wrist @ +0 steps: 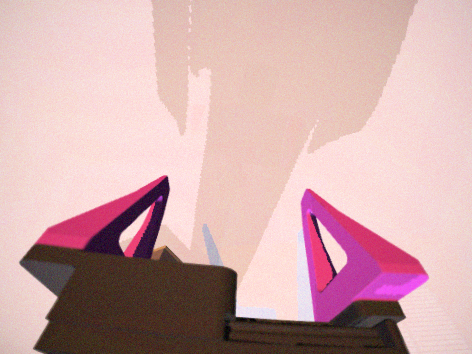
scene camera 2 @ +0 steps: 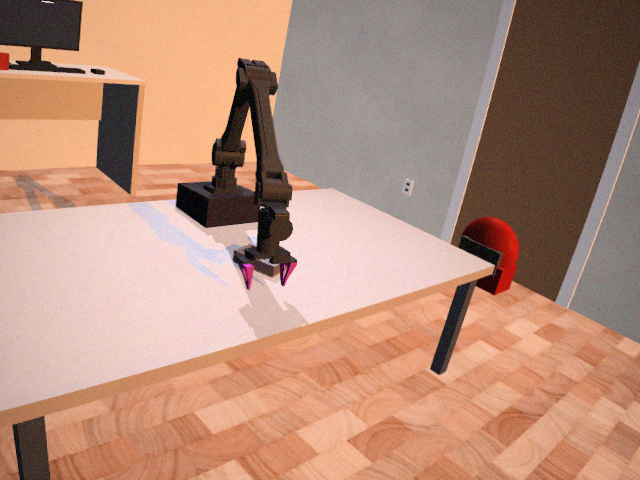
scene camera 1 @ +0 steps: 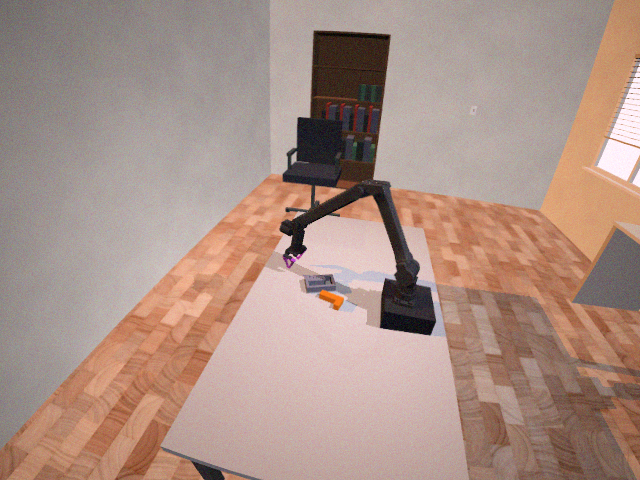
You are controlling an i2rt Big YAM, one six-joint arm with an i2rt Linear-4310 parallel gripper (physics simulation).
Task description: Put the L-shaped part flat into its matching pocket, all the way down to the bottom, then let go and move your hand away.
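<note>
The orange L-shaped part lies on the table beside the grey pocket block, on the near side in scene camera 1, outside any pocket. It does not show in scene camera 2 or the wrist view. The grey pocket block has recesses in its top; in scene camera 2 it is partly hidden behind the gripper, and in the wrist view a corner shows behind the left finger. My gripper is open and empty, pointing down above the table, past the block on the side away from the arm's base.
The arm's black base stands at one long side of the table. The table's opposite edge is near the gripper. An office chair and a bookshelf stand beyond the table. A desk and a red object stand off the table.
</note>
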